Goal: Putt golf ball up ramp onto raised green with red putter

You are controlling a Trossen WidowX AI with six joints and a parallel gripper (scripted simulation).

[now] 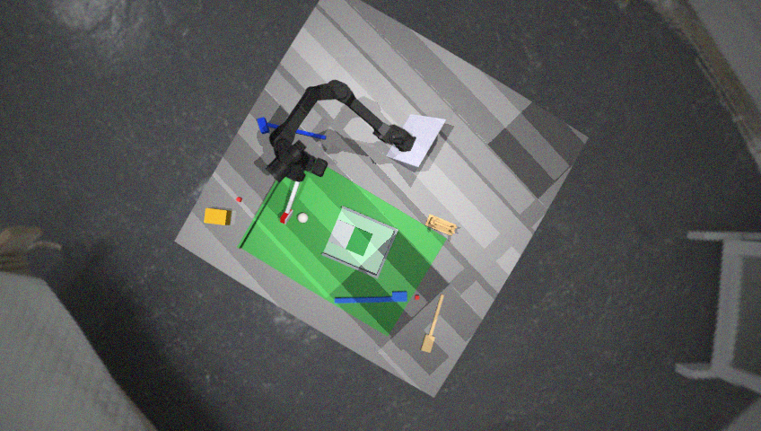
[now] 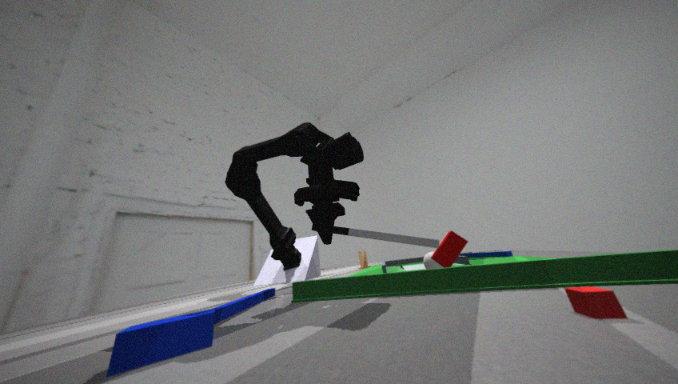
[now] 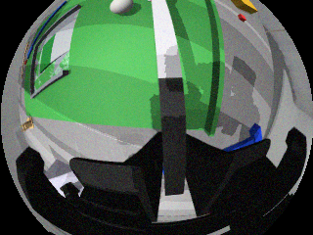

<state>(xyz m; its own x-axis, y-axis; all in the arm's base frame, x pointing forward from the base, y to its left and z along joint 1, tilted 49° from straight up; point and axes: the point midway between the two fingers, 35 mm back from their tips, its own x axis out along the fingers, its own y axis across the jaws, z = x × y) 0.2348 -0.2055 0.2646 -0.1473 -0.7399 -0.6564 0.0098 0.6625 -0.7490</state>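
Right now the red putter is 12 cm ahead of my gripper tip. Round my gripper tip: white golf ball: 21 cm ahead, 6 cm to the left, 6 cm below; wooden piece: 59 cm to the left, 5 cm below, 1 cm ahead; yellow block: 35 cm ahead, 28 cm to the right, 6 cm below.
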